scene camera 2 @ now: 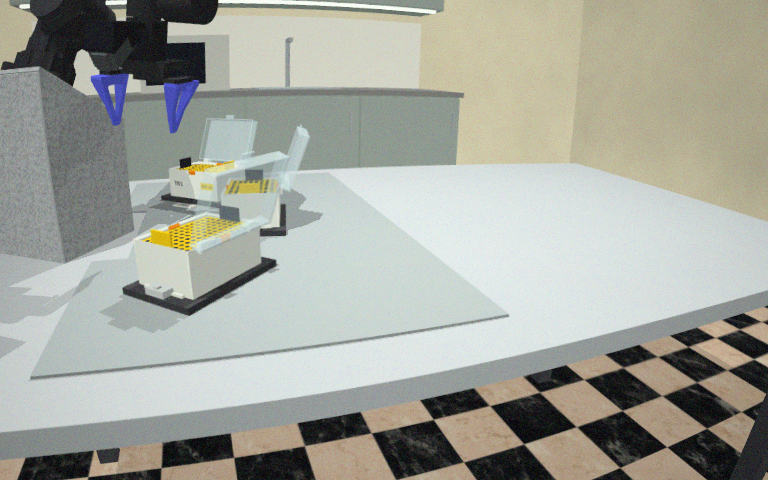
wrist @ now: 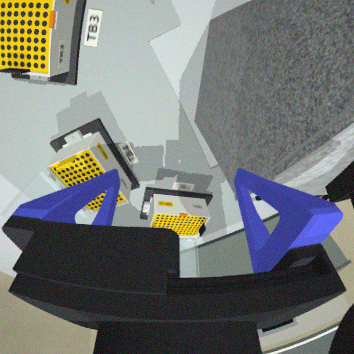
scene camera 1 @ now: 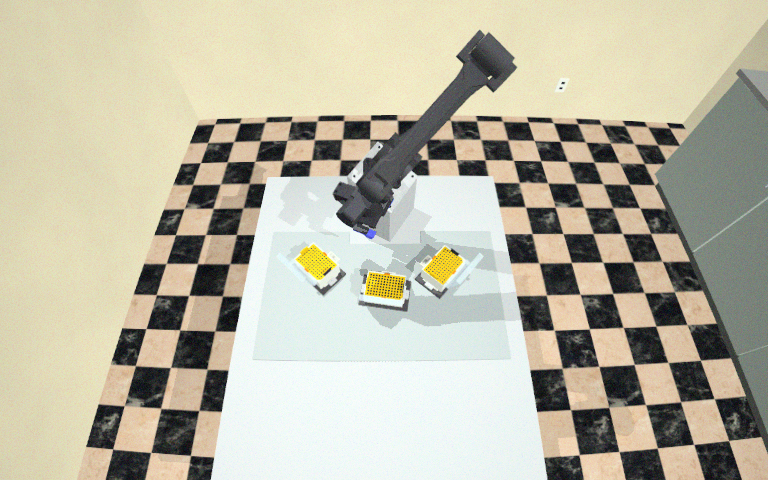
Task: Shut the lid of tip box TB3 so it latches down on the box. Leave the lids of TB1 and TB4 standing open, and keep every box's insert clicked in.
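Tip box TB3 is white with a yellow perforated insert inside. Its clear lid stands open on the side away from the robot base. TB4 is the middle box; its clear lid stands open. TB1 also has its lid up. My gripper is open and empty, pointing down, above the boxes' height near the base. In scene camera 1 the arm partly hides its blue fingers.
The grey robot pedestal stands close beside the gripper. The boxes sit in dark holders on a pale mat on the white table. Grey cabinets stand beyond TB1's side of the table.
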